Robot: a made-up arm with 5 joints.
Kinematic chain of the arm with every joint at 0, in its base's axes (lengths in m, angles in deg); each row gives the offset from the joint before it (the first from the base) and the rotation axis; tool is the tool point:
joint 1: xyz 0 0 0.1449 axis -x
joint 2: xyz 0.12 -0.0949 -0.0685 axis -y
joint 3: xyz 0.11 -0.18 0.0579 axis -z
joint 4: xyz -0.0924 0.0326 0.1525 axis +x
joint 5: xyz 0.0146 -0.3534 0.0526 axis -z
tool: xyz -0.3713 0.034 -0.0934
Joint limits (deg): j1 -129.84..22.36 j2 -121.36..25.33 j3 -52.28..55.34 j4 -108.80..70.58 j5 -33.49..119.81
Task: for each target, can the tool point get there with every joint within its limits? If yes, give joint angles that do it. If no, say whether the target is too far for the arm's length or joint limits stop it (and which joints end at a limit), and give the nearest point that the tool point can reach.
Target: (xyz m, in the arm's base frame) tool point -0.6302 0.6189 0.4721
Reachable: no: joint limits stop it (at a limit: joint 1, joint 2, joint 4) | nearest point -0.3215 0.2707 0.5840 | short by 0.479 m
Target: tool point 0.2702 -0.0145 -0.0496
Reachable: yes | joints -102.21 -32.01 17.12 29.82 85.66
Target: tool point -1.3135 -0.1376 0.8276
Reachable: no: too far | nearest point -0.4851 -0.1241 0.6797 | short by 0.842 m
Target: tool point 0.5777 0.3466 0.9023
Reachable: no: joint limits stop it (at a limit: joint 1, joint 5) | nearest point 0.4692 0.2171 0.7246 | short by 0.245 m
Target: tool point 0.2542 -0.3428 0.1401
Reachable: yes | joints -32.29 10.03 8.00 -90.20 107.63
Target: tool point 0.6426 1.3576 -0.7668
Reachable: no: too far | nearest point 0.4560 0.8119 -0.4003 | short by 0.683 m
